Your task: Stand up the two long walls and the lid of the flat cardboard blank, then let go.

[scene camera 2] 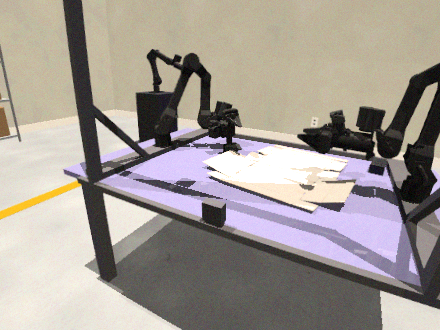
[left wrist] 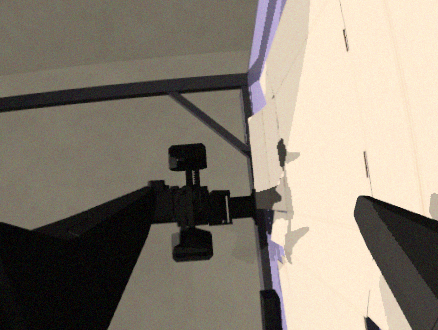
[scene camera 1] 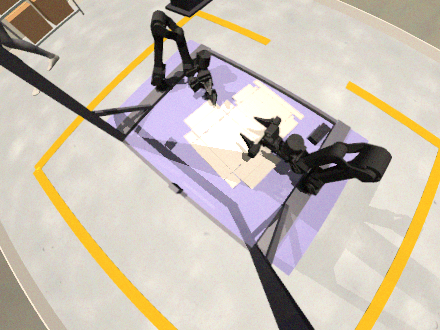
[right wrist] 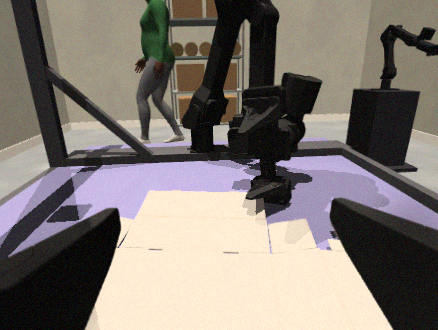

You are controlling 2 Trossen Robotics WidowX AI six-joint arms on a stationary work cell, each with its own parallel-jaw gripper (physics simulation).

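Seen in the pictures: left gripper, fingertip midpoint: (scene camera 2: 241, 138) (left wrist: 256, 201) (scene camera 1: 212, 100) (right wrist: 244, 167); right gripper, fingertip midpoint: (scene camera 2: 300, 132) (left wrist: 182, 193) (scene camera 1: 246, 125) (right wrist: 227, 213); left arm's base, link origin: (scene camera 2: 162, 145) (scene camera 1: 162, 87) (right wrist: 202, 149); right arm's base, link origin: (scene camera 2: 413, 198) (left wrist: 253, 206) (scene camera 1: 307, 185).
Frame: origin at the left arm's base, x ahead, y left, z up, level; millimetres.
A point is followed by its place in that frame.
Note:
The cardboard blank (scene camera 1: 219, 131) @[x 434, y -24, z -18 mm] (scene camera 2: 284, 170) @[x 519, y 47, z -18 mm] (left wrist: 332, 131) @[x 437, y -11, z -18 mm] (right wrist: 201, 229) @[x 353, y -5, z -11 mm] lies nearly flat on the purple table top (scene camera 1: 163, 124) @[x 165, y -165, z -19 mm] (scene camera 2: 163, 164) @[x 117, y -137, z -19 mm]. My left gripper (scene camera 1: 210, 91) (scene camera 2: 230, 134) (left wrist: 256, 201) @[x 338, y 56, z 71 mm] (right wrist: 244, 167) @[x 338, y 56, z 71 mm] is open and empty, with one finger above the other. Its lower finger rests at the blank's far edge. My right gripper (scene camera 1: 249, 127) @[x 561, y 11, z 135 mm] (scene camera 2: 305, 134) @[x 561, y 11, z 135 mm] (left wrist: 182, 193) @[x 561, y 11, z 135 mm] (right wrist: 227, 213) @[x 561, y 11, z 135 mm] is open and empty. It hovers low over the blank's right side and points toward the left gripper.
A small dark block (scene camera 1: 177, 188) @[x 473, y -361, z 37 mm] (scene camera 2: 213, 211) @[x 463, y -381, z 21 mm] sits on the table's front edge and another (scene camera 1: 319, 132) @[x 830, y 250, z 15 mm] (scene camera 2: 377, 168) @[x 828, y 200, z 5 mm] at the back right. A frame post (scene camera 2: 81, 98) @[x 40, y -375, z 236 mm] stands at the left corner. A black pedestal (scene camera 2: 151, 111) (right wrist: 365, 121), a person in green (right wrist: 155, 42) and a shelf rack (right wrist: 191, 22) stand behind the table.

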